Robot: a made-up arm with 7 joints.
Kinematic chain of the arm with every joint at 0, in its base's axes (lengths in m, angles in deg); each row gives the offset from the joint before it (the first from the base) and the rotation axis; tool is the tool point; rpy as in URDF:
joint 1: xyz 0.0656 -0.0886 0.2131 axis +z
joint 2: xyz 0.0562 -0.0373 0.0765 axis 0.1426 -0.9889 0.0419
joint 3: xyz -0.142 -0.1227 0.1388 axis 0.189 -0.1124 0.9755
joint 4: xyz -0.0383 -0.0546 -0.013 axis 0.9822 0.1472 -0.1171
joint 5: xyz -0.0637 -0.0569 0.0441 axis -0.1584 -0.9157 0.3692
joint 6: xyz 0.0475 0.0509 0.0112 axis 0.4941 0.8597 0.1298
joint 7: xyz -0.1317 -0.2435 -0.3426 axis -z
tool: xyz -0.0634 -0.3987 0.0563 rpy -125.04 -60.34 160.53
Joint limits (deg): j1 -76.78..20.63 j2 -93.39..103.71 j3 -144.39..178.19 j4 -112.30..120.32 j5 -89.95..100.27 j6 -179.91..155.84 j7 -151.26..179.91
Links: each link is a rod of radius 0.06 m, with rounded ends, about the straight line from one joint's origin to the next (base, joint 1, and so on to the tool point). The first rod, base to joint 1, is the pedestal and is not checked.
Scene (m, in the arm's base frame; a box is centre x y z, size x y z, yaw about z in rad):
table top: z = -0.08
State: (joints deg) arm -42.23 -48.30 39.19 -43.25 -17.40 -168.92 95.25
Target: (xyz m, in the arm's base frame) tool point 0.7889 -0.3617 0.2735
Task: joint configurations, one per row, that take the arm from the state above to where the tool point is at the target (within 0.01 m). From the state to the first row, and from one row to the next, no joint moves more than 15 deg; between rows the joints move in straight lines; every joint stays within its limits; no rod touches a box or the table.
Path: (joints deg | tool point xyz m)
1: -30.45 -54.54 44.31 -43.61 -15.46 -168.05 96.65 | 0.3915 -0.8045 0.5208
2: -18.67 -60.78 49.42 -43.96 -13.51 -167.18 98.06 | 0.5722 -0.6960 0.4369
3: -6.89 -67.01 54.54 -44.32 -11.57 -166.31 99.46 | 0.7077 -0.5425 0.3538
4: 4.89 -73.25 59.66 -44.68 -9.63 -165.44 100.87 | 0.7889 -0.3617 0.2735

